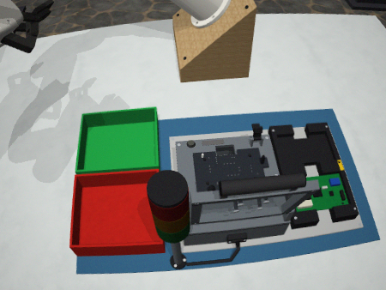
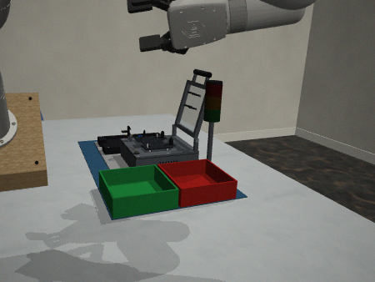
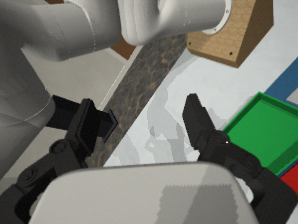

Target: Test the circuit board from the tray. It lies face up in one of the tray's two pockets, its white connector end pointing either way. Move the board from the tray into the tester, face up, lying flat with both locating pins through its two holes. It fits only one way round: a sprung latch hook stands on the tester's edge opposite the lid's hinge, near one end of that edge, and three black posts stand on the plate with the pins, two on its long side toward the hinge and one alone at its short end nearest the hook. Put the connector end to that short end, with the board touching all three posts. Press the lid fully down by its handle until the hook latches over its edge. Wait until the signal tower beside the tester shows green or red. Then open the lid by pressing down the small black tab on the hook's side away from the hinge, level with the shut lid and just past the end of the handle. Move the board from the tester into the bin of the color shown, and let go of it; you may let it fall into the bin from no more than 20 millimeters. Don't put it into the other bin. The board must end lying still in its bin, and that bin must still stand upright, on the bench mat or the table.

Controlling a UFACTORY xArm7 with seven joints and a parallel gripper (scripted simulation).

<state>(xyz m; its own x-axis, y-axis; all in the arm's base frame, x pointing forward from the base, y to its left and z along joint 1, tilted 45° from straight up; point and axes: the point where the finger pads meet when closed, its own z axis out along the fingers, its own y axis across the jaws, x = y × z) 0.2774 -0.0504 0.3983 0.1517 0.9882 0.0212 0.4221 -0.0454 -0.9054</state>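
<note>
My gripper is now 45 cm to the right of the green circuit board, 36 cm above it and 18 cm short of it. Also, from my hand: tester lid 28 cm to the left, 26 cm ahead, 20 cm below; red bin 36 cm below, 17 cm ahead, 8 cm to the left; green bin 36 cm below, 9 cm to the left, 2 cm ahead.
</note>
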